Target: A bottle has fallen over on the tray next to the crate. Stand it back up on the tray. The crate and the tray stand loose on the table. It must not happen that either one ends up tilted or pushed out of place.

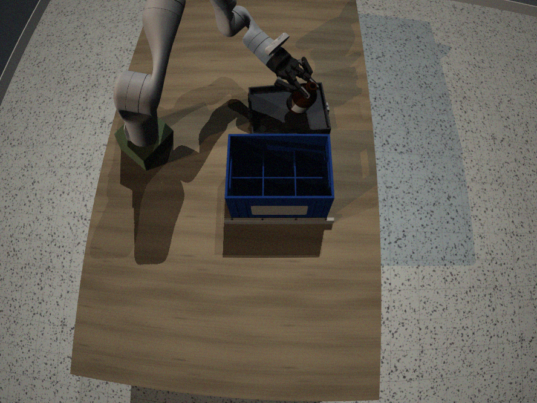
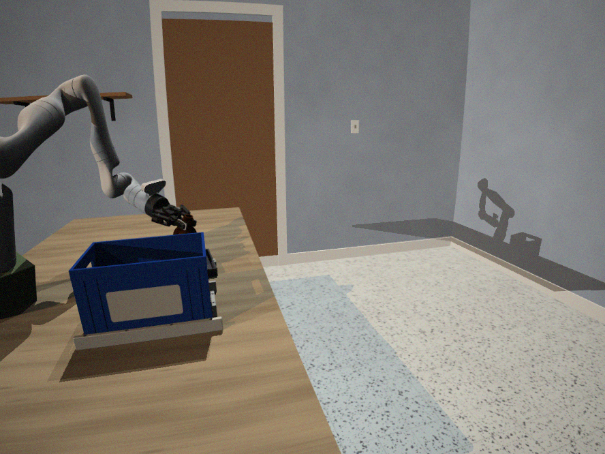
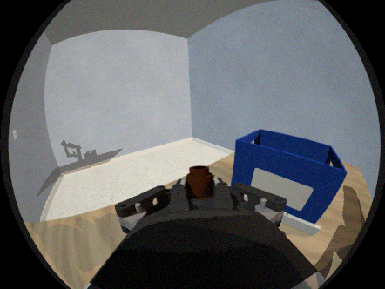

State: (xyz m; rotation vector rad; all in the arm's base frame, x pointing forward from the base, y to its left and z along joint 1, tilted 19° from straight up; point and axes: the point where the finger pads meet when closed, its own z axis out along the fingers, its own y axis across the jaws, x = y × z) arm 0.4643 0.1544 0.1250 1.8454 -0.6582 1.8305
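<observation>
Now: the brown bottle 50 mm below my hand, 10 mm to the left of it and 10 mm behind it. The rest, counted from my hand: tray (150 mm below, 60 mm behind, 30 mm to the left); then blue crate (260 mm to the right, 90 mm behind, 80 mm below).
</observation>
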